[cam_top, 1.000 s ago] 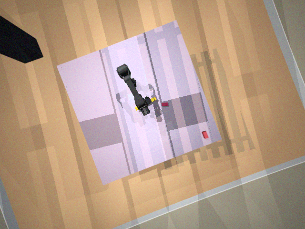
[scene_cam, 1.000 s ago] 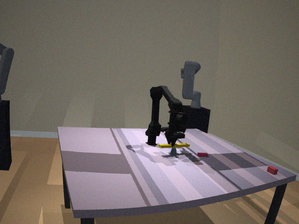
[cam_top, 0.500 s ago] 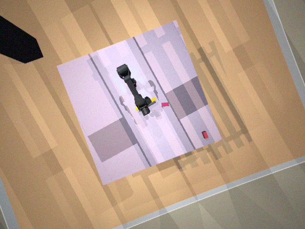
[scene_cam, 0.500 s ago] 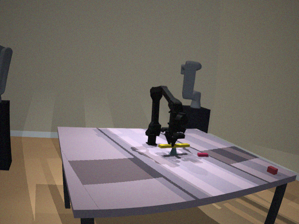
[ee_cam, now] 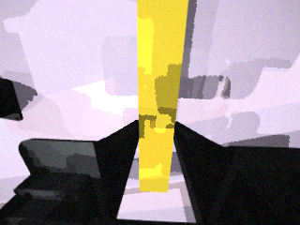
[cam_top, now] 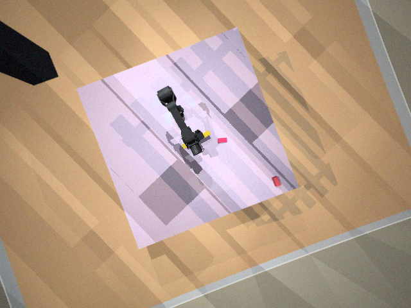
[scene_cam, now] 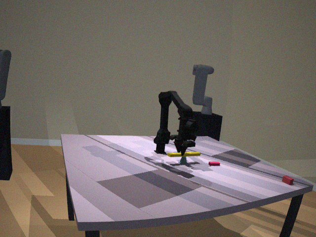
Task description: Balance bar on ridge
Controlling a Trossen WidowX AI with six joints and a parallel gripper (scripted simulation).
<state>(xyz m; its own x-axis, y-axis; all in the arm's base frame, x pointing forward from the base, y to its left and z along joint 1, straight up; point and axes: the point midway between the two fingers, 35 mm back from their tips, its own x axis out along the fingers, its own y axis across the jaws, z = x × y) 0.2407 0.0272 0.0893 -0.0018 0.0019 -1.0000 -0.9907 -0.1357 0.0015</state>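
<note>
Now: the yellow bar 30 mm to the left of my gripper tip. Round my gripper tip: flat red block (210 mm to the left, 70 mm ahead, 50 mm below); teal ridge (30 mm to the left, 10 mm below).
</note>
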